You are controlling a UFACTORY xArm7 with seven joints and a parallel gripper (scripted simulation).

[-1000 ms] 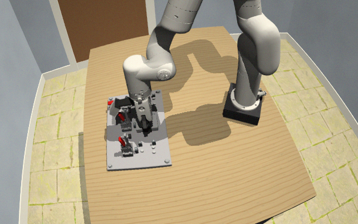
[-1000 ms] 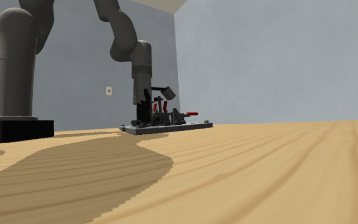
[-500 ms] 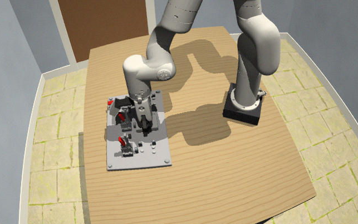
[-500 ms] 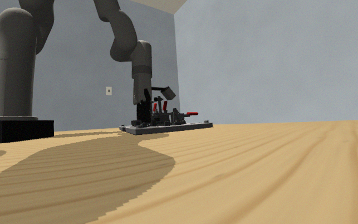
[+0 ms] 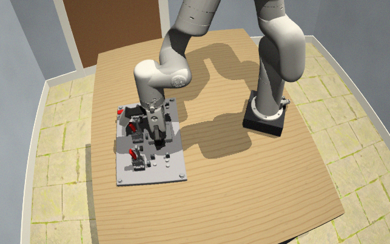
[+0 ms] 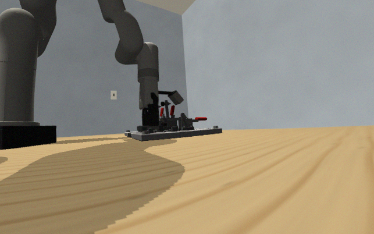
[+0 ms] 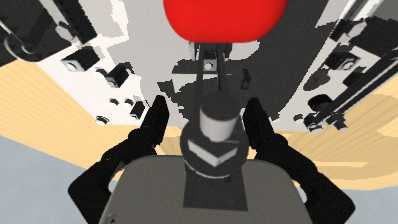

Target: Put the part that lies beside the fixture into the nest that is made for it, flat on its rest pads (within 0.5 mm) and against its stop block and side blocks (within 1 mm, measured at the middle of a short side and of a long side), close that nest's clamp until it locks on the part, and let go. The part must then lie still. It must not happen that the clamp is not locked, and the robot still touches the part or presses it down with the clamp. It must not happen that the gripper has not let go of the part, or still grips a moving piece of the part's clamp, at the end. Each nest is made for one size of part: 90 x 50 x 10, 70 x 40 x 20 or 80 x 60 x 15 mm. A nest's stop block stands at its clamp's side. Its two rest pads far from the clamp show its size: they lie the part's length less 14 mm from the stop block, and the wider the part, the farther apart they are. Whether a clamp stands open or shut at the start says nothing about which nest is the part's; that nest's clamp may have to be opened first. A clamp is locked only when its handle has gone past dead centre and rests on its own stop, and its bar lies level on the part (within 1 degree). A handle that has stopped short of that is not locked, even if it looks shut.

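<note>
The flat grey part lies 1 cm below my hand. Also, from my hand: grey fixture plate (5 cm ahead, 4 cm below).
</note>
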